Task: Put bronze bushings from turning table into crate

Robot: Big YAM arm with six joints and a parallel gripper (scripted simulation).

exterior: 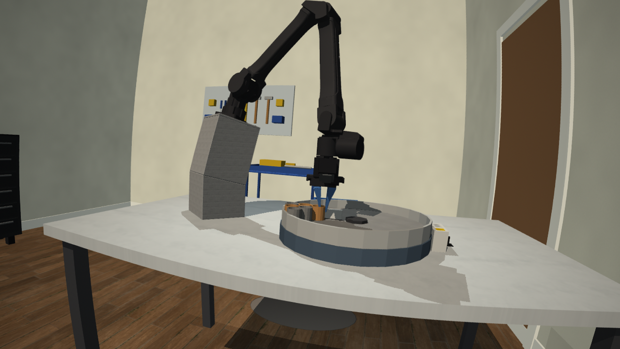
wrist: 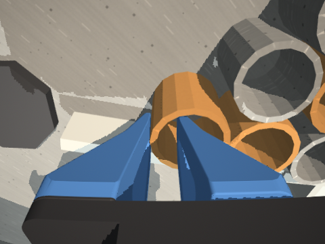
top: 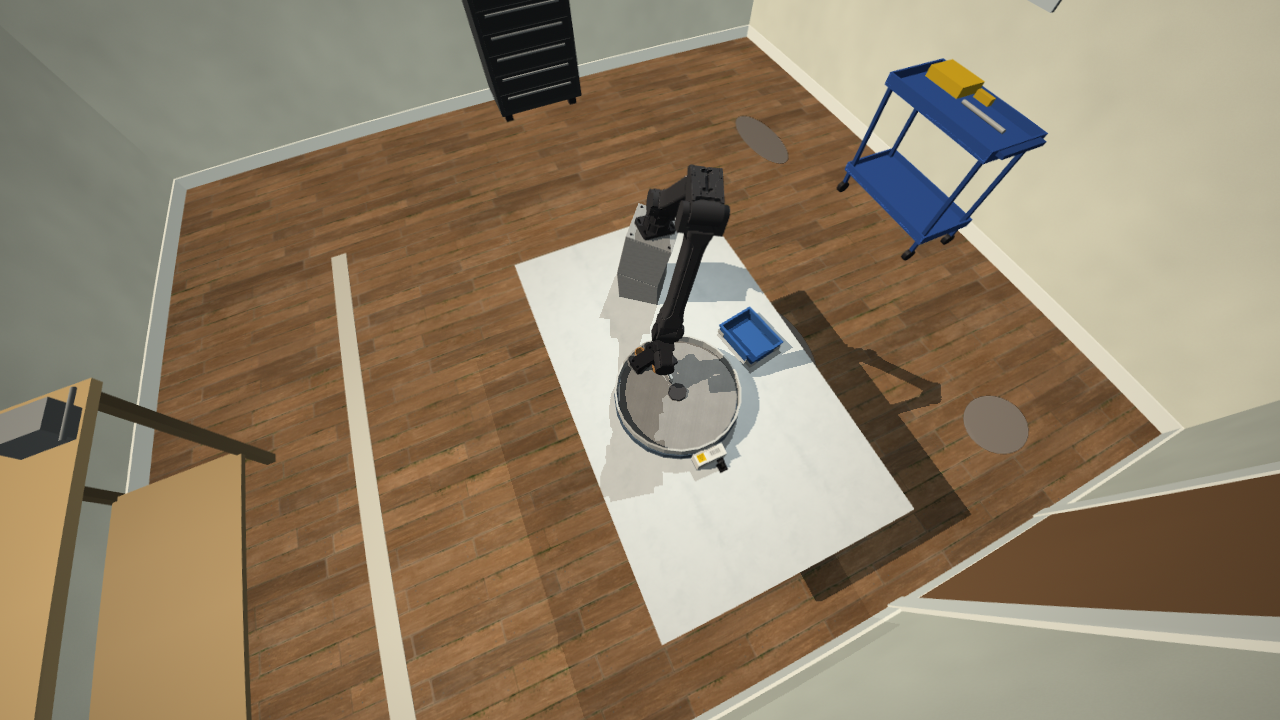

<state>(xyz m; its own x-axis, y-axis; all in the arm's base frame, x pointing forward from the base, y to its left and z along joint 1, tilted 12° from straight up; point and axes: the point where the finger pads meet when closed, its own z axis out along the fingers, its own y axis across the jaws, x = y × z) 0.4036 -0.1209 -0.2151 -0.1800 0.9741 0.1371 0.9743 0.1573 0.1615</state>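
My gripper is now 370 mm to the right of the blue crate and 60 mm above it. From my hand the other things lie so: round grey turning table 100 mm ahead, 30 mm below, 20 mm to the left.
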